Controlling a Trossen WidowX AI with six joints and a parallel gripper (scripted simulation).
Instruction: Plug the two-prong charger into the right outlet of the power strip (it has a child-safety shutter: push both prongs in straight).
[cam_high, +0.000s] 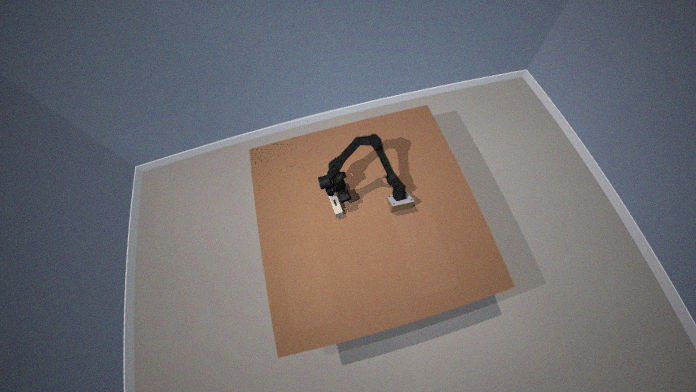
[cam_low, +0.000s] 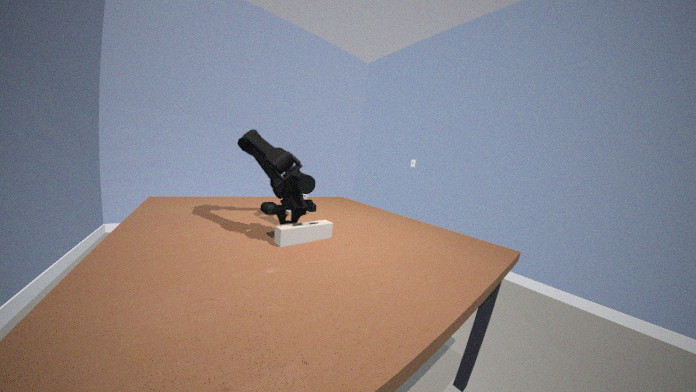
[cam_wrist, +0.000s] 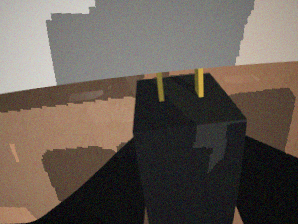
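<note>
My gripper tip is now 2 cm short of the black two-prong charger and 1 cm below it.
</note>
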